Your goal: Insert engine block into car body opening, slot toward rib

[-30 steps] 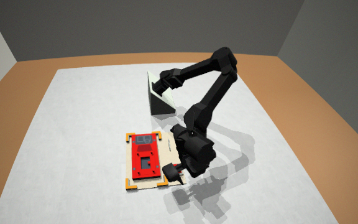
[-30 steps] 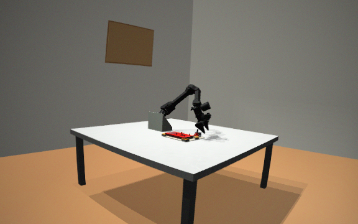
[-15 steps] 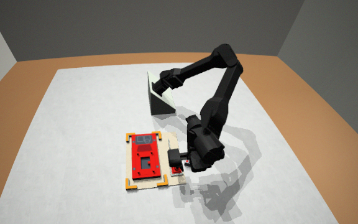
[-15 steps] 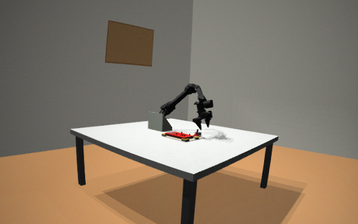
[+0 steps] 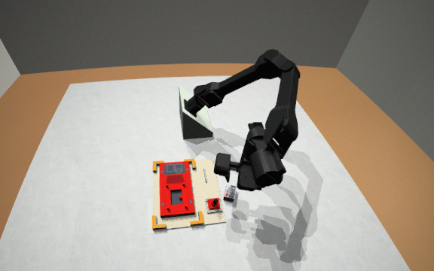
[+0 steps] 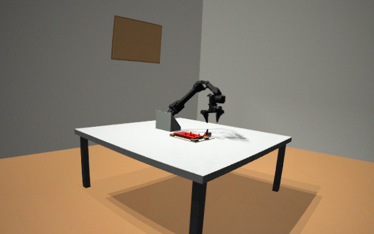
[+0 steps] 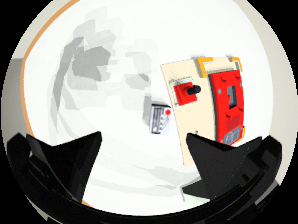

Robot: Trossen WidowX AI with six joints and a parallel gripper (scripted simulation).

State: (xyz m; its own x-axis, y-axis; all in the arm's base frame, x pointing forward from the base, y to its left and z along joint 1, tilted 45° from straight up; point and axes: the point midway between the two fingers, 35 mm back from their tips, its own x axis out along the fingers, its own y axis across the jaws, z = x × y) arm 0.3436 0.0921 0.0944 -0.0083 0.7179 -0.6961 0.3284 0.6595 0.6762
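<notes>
Now: the grey engine block 9 cm below my gripper tip, 2 cm to the right of it and 1 cm behind it.
</notes>
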